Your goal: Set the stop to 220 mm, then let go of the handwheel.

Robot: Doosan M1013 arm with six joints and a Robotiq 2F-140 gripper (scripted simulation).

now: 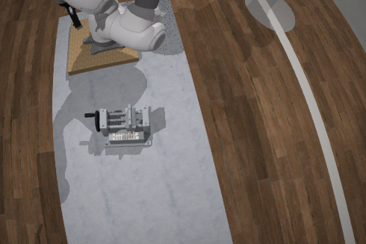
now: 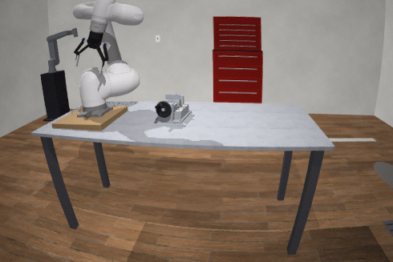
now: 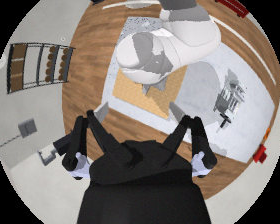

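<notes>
Right now the black handwheel is 39 cm ahead of my hand, 23 cm below it and 2 cm to the left of it. Also, from my hand: grey stop fixture: 44 cm ahead, 23 cm below, 18 cm to the left.
</notes>
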